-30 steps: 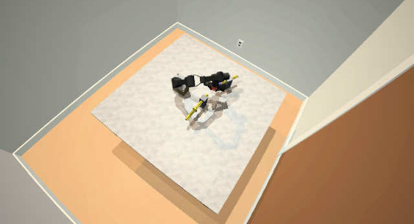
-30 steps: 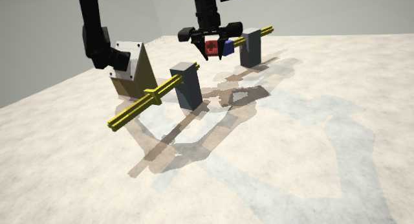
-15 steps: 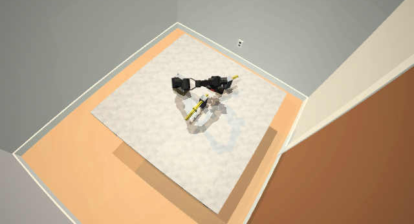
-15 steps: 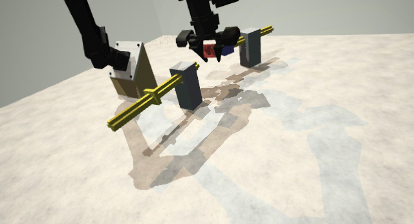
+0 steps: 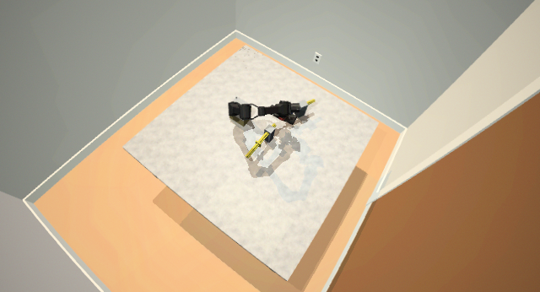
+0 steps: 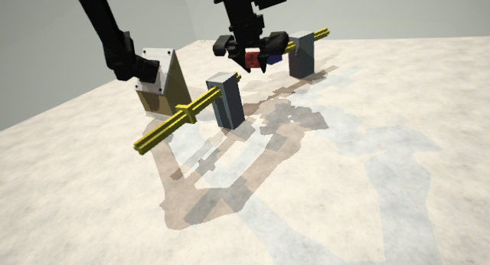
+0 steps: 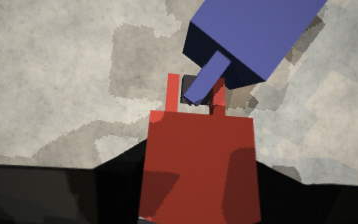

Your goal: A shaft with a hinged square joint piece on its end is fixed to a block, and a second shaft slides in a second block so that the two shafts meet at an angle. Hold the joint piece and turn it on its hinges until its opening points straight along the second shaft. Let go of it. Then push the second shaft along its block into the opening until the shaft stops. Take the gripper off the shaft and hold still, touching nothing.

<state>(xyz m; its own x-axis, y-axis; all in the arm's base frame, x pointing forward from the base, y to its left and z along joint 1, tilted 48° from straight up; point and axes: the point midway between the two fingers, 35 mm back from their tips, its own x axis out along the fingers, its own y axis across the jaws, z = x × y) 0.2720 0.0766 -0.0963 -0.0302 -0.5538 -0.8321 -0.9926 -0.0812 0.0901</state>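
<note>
Right now the red joint piece is 3 cm above my gripper tip.
</note>
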